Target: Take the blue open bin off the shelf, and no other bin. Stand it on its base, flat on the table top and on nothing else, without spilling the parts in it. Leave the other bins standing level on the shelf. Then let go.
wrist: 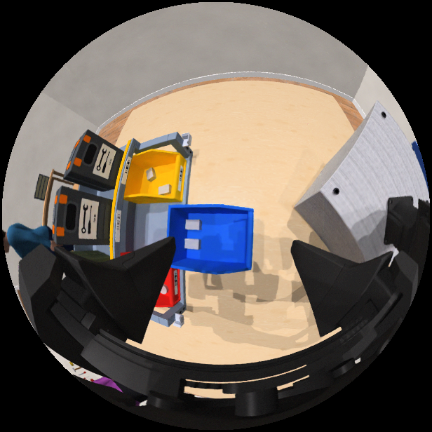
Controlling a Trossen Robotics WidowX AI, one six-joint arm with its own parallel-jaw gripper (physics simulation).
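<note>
The blue open bin [215, 239] shows from above at the middle of the wrist view, with its open top up and two pale blocks [192, 224] [191, 244] inside. It looks about level. Its left side overlaps the shelf's front edge in this view; its base is hidden, so its contact below cannot be seen. Shadows lie on the table top [260, 125] beside it. My gripper [236, 245] is open wide and empty, its fingers apart at the near side of the view. The yellow bin [150, 160] and the partly hidden red bin [172, 295] sit on the shelf [160, 141].
A large grey metal block [365, 165] with holes stands at the right, beyond my right finger. Two black cases [95, 156] [82, 217] with orange latches are at the left behind the shelf's yellow edge. A person in blue [29, 237] shows at the far left.
</note>
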